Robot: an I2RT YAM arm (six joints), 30 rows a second.
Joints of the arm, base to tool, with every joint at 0 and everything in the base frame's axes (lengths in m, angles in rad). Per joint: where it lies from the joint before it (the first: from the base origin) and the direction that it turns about. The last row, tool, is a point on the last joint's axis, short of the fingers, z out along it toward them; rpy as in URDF.
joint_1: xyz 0.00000 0.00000 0.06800 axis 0 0 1
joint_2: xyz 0.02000 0.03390 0.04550 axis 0 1 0
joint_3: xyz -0.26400 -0.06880 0.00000 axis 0 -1 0
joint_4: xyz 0.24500 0.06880 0.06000 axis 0 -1 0
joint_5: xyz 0.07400 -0.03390 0.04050 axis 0 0 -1
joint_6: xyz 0.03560 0.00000 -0.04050 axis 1 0 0
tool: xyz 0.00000 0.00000 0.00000 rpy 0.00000 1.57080 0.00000
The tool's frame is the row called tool.
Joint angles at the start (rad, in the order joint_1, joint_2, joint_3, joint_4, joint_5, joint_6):
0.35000 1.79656 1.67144 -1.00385 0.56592 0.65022
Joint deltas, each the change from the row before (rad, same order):
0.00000 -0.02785 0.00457 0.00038 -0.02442 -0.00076
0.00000 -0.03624 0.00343 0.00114 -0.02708 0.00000
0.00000 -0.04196 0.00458 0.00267 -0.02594 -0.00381
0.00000 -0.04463 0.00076 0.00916 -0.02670 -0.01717
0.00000 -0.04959 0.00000 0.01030 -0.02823 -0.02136
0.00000 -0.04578 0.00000 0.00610 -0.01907 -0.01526
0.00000 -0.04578 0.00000 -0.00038 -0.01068 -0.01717
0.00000 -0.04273 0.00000 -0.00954 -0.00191 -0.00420
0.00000 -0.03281 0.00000 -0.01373 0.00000 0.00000
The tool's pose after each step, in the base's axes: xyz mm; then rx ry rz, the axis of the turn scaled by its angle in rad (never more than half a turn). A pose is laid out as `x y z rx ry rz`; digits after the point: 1 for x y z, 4 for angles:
353.1 109.4 316.5 0.5297 2.4054 -0.3139
346.1 107.7 329.6 0.5315 2.3884 -0.2552
337.6 105.5 344.9 0.5285 2.3637 -0.1944
328.3 103.0 360.0 0.5087 2.3374 -0.1364
317.2 99.9 376.1 0.4824 2.3063 -0.0771
306.0 96.5 390.3 0.4638 2.2740 -0.0318
293.8 92.4 403.7 0.4449 2.2427 -0.0018
281.2 87.8 414.9 0.4427 2.2149 0.0176
270.9 84.1 422.7 0.4446 2.1978 0.0287

